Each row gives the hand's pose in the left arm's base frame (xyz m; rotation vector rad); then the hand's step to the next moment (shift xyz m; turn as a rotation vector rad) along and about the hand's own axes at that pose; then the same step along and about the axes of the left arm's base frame.
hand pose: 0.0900 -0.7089 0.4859 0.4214 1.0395 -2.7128
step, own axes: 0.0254 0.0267 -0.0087 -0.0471 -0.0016 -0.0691
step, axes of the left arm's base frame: -0.0144 -0.0159 -0.0312 0.0569 0.0521 -0.0324
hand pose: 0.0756 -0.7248 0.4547 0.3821 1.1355 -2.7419
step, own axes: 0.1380 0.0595 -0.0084 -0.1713 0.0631 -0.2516
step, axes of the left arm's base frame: -0.1167 -0.0413 -0.0857 0.2229 0.1413 -0.1643
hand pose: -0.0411 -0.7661 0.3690 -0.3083 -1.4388 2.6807
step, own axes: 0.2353 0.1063 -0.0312 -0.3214 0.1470 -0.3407
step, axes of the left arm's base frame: -0.2207 0.0060 -0.1375 0.3904 0.1422 -0.2614
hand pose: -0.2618 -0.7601 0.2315 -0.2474 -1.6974 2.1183
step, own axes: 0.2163 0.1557 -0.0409 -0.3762 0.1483 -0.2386
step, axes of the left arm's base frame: -0.2107 0.1009 -0.1347 0.3999 0.0280 -0.2444
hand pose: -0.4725 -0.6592 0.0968 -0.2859 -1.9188 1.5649
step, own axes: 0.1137 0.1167 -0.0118 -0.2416 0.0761 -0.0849
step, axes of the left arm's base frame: -0.1066 0.1019 -0.0702 0.2204 -0.0418 -0.1450
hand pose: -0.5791 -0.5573 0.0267 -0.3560 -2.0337 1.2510
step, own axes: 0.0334 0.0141 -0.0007 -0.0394 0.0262 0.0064
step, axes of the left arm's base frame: -0.0250 0.0262 0.0023 0.0201 -0.0135 -0.0411
